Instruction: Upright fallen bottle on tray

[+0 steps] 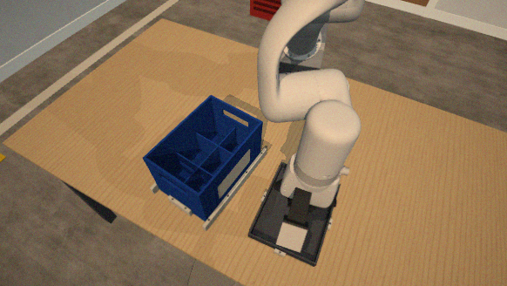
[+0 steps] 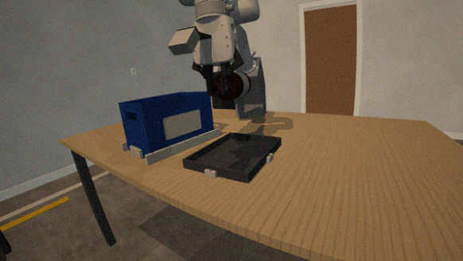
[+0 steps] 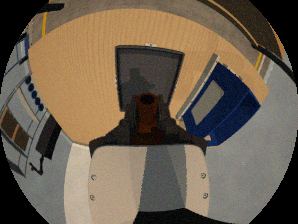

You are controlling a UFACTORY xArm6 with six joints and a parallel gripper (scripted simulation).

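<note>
My hand is 50 mm past the brown bottle and 20 mm to the left of it. The rest, counted from my hand: tray: 70 mm behind, 30 mm to the right, 190 mm below; then blue crate: 10 mm ahead, 300 mm to the right, 120 mm below.
</note>
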